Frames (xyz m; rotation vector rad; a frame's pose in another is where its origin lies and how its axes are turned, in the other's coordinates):
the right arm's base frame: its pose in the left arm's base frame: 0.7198 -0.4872 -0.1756 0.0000 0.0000 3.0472
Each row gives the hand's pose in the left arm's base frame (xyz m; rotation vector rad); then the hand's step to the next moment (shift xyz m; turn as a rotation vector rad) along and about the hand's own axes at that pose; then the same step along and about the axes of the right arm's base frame.
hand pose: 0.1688 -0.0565 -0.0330 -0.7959 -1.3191 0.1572
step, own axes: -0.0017 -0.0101 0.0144 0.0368 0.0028 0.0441
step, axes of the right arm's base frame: 0.0165 0.0037 0.0051 0.0323 -0.0376 0.0292
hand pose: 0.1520 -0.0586 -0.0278 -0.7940 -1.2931 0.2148
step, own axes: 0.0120 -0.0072 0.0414 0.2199 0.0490 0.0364
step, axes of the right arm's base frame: 0.0378 -0.0147 0.0162 -0.0291 -0.1769 0.1412
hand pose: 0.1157 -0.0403 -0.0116 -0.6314 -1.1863 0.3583
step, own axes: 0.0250 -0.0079 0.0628 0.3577 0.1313 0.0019
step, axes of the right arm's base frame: 0.0527 -0.0200 0.0382 -0.1017 -0.3178 0.1839
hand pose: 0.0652 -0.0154 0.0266 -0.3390 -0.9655 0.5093
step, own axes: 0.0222 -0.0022 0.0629 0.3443 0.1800 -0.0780
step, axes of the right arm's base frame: 0.0434 -0.0095 0.0498 -0.1475 -0.3515 0.1084
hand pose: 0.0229 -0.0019 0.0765 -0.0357 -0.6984 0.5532
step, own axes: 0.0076 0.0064 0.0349 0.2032 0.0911 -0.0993
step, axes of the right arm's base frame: 0.0201 -0.0021 0.0301 -0.1274 -0.2062 0.0261
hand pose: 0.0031 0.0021 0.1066 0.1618 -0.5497 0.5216
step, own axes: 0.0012 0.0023 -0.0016 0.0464 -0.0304 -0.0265
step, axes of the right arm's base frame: -0.0001 -0.0030 -0.0007 -0.0610 -0.0071 0.0022
